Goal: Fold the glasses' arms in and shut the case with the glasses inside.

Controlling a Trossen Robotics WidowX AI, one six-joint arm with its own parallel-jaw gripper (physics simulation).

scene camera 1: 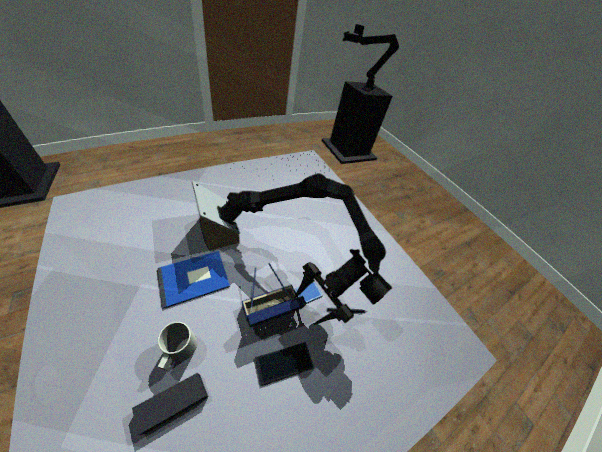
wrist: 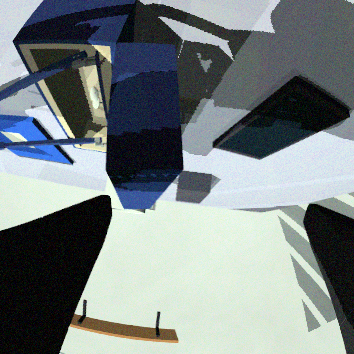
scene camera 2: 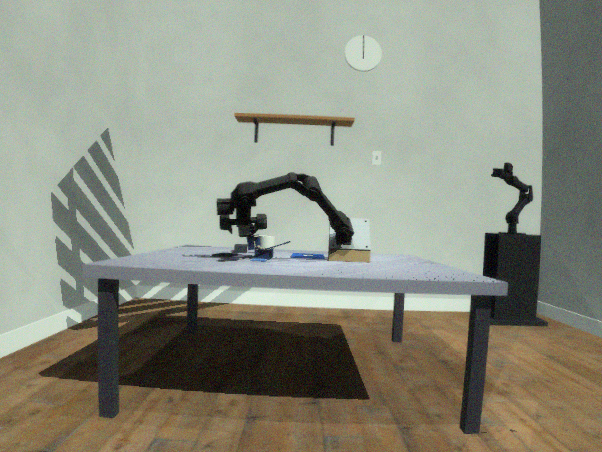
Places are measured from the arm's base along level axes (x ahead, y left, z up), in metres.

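Pixels of known places: gripper, fingertip midpoint: point(scene camera 1: 304, 310) point(wrist: 213, 211); arm's base at its link origin: point(scene camera 1: 225, 215) point(scene camera 2: 344, 238).
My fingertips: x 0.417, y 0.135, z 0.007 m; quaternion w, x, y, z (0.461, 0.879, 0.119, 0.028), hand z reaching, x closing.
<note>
For each thing: its top centre in the pictures, then the offset to it from my fingertips. "*": a spot on its surface instead.
- glasses at a spot on its surface: point(wrist: 94, 95) * dx -0.077, dy -0.061, dz -0.079 m
- black phone at its top centre: point(wrist: 273, 132) point(scene camera 1: 284, 362) point(scene camera 2: 225, 253) dx +0.092, dy -0.084, dz -0.096 m
- light blue cloth at its top centre: point(scene camera 1: 308, 292) dx -0.083, dy +0.068, dz -0.098 m
- dark pen at its top centre: point(scene camera 1: 348, 309) dx +0.020, dy +0.169, dz -0.094 m
- blue notebook at its top centre: point(wrist: 22, 143) point(scene camera 1: 192, 276) point(scene camera 2: 308, 254) dx -0.254, dy -0.283, dz -0.096 m
- white mug at a spot on its surface: point(scene camera 1: 187, 345) * dx -0.017, dy -0.312, dz -0.022 m
- dark block at its top centre: point(wrist: 189, 197) point(scene camera 1: 169, 402) point(scene camera 2: 241, 244) dx +0.088, dy -0.380, dz -0.069 m
The dark blue case point(scene camera 1: 274, 313) point(scene camera 2: 263, 253) with a cream inside is open on the table. Its lid point(wrist: 145, 110) stands steeply up along one long side in the wrist view. The glasses point(scene camera 1: 254, 285) point(wrist: 94, 95) lie in the case, partly hidden by the lid in the wrist view. Both glasses' arms are unfolded and stick out over the rim on the side away from the lid. My gripper point(scene camera 1: 306, 309) point(wrist: 213, 211) is open and empty, at the case's right end in scene camera 1. Its left finger is close to the lid; contact cannot be told.
A black phone point(scene camera 1: 284, 364) point(wrist: 280, 120) lies near the case. A light blue cloth point(scene camera 1: 313, 292) and a dark pen point(scene camera 1: 359, 311) are by the gripper. A blue notebook point(scene camera 1: 172, 292) point(wrist: 45, 147), a white mug point(scene camera 1: 187, 345) and a dark block point(scene camera 1: 167, 406) point(wrist: 195, 186) are farther off.
</note>
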